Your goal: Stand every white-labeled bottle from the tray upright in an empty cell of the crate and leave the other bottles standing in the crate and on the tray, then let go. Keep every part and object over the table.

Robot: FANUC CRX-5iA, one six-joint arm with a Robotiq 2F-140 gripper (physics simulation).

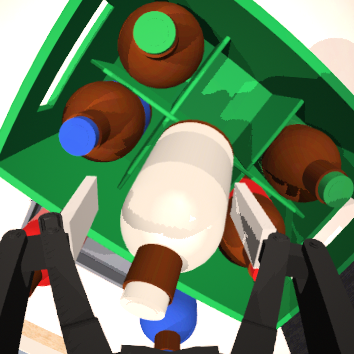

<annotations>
my gripper: 165,195
white-labeled bottle: 172,219
red-labeled bottle: 231,247
</annotations>
